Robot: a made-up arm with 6 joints.
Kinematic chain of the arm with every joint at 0, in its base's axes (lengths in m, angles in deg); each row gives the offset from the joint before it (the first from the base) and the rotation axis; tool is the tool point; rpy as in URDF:
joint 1: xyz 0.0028 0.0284 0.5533 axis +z
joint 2: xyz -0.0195 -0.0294 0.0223 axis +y
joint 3: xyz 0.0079 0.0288 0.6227 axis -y
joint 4: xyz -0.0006 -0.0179 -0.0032 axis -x
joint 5: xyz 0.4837 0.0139 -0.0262 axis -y
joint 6: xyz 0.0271 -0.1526 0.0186 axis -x
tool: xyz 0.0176 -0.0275 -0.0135 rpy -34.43 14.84 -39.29
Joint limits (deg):
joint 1: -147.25..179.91
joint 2: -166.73..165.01
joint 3: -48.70..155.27
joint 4: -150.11..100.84
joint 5: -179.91..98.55
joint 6: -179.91..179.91
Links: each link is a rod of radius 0.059 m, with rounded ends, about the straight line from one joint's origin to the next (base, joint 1, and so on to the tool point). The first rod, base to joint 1, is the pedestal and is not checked.
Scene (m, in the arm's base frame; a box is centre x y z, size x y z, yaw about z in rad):
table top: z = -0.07
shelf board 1: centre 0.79 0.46 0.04 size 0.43 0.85 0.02 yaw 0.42
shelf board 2: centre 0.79 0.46 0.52 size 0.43 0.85 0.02 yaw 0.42
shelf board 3: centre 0.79 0.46 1 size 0.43 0.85 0.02 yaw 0.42
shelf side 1: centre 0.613 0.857 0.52 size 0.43 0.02 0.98 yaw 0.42
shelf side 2: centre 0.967 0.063 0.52 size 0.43 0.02 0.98 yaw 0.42
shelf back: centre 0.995 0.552 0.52 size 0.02 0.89 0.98 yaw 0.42
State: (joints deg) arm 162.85 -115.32 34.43 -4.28 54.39 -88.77
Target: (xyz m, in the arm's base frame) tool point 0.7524 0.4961 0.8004
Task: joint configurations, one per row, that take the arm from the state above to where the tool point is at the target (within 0.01 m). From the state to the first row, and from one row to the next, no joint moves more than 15 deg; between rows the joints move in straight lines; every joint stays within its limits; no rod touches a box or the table.
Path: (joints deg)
1: 150.79 -101.13 27.36 -5.96 53.51 -88.12
2: 138.73 -86.93 20.28 -7.64 52.63 -87.47
3: 126.67 -72.74 13.21 -9.32 51.75 -86.82
4: 114.60 -58.54 6.13 -11.00 50.87 -86.18
5: 102.54 -44.35 -0.94 -12.68 49.99 -85.53
6: 90.48 -30.16 -8.02 -14.37 49.10 -84.88
7: 78.42 -15.96 -15.09 -16.05 48.22 -84.23
8: 66.36 -1.77 -22.17 -17.73 47.34 -83.58
9: 54.30 12.43 -29.24 -19.41 46.46 -82.93
10: 51.10 19.86 -17.47 -16.25 46.79 -82.69
11: 47.91 27.29 -5.71 -13.09 47.12 -82.45
12: 44.72 34.72 6.06 -9.93 47.46 -82.21
13: 41.52 42.15 17.82 -6.77 47.79 -81.97

